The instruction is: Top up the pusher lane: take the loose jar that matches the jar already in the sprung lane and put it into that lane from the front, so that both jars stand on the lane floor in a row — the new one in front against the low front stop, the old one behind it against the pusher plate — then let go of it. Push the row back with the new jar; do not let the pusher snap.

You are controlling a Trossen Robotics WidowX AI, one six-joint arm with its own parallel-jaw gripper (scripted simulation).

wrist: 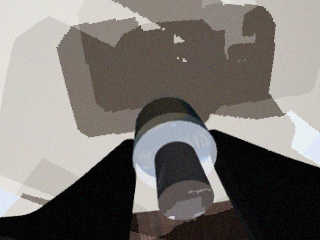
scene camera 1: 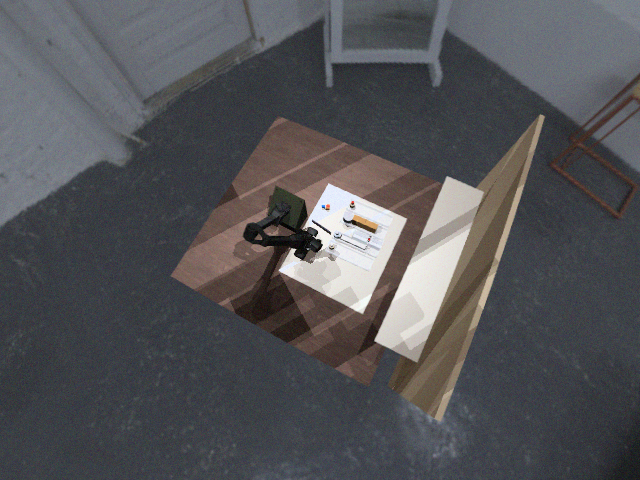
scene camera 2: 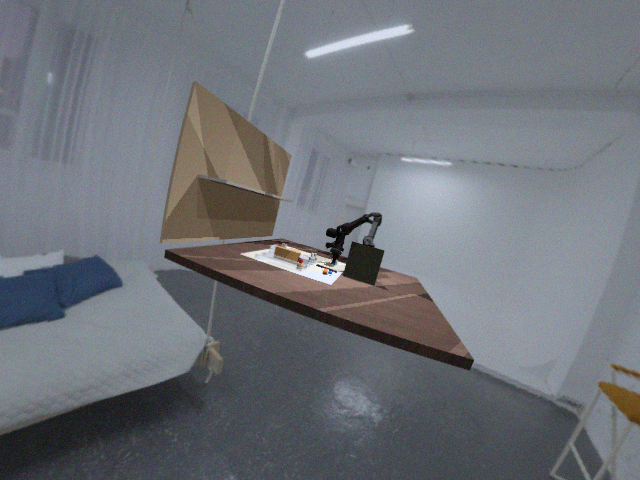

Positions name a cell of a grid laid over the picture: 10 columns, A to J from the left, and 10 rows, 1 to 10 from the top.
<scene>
In view: my gripper (wrist: F6) and a white shelf (scene camera 1: G7).
</scene>
